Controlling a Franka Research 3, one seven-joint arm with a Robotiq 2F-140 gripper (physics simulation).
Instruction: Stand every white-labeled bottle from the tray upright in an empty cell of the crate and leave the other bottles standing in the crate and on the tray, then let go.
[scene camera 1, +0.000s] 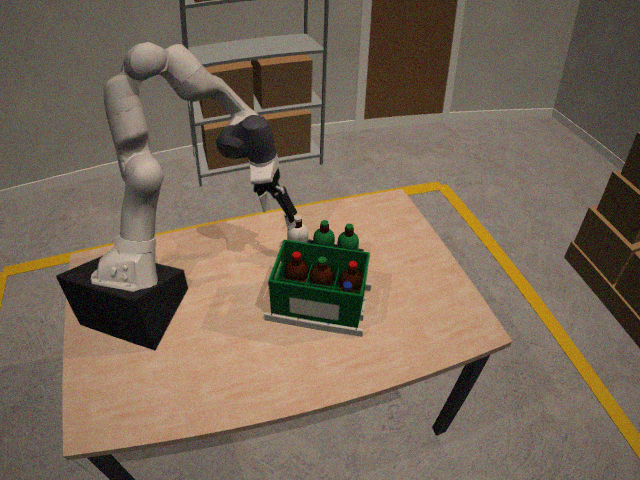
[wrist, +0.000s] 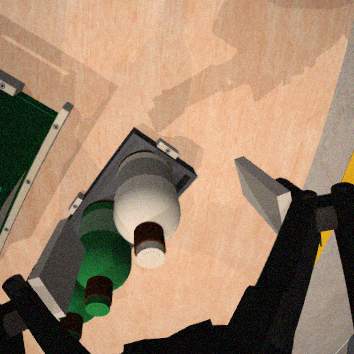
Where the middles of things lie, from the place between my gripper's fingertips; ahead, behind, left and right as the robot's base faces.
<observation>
Right now my hand is 9 cm above the white-labeled bottle (wrist: 146, 211), 6 cm short of it and 1 cm to the right of it.
</observation>
